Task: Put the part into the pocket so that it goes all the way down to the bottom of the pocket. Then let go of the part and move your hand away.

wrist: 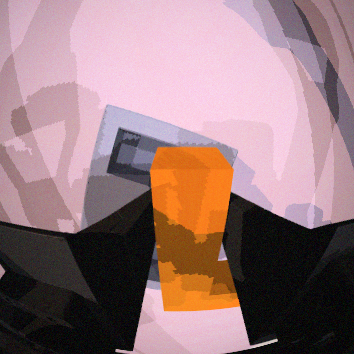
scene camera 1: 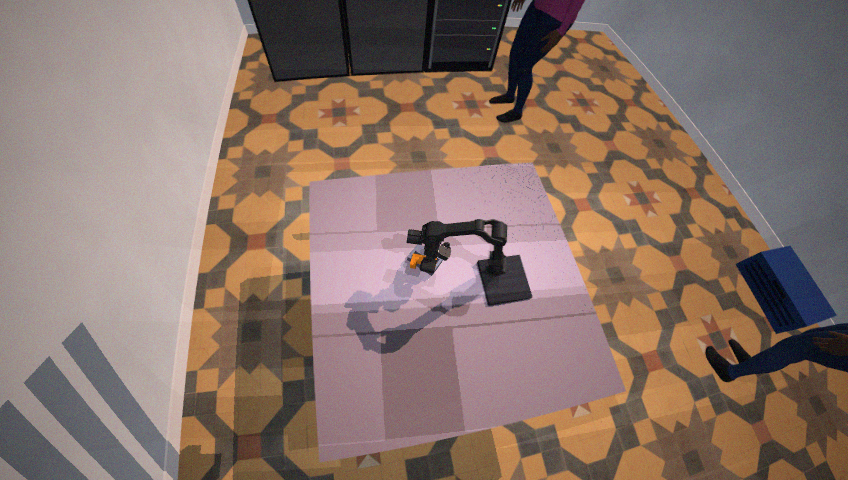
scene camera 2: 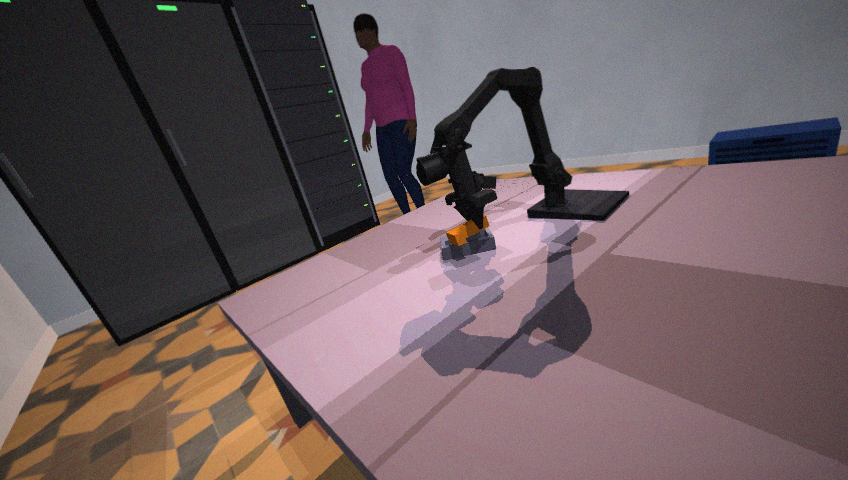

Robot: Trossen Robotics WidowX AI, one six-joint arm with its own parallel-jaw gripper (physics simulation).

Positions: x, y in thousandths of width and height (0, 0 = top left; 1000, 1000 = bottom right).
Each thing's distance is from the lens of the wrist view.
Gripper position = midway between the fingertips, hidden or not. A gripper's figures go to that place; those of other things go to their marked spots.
gripper (wrist: 527, 552): 0.10 m
orange block (wrist: 538, 527): 0.07 m
grey pocket block (wrist: 357, 400): 0.15 m
The marked spots on the grey pocket block and the orange block are 0.09 m apart.
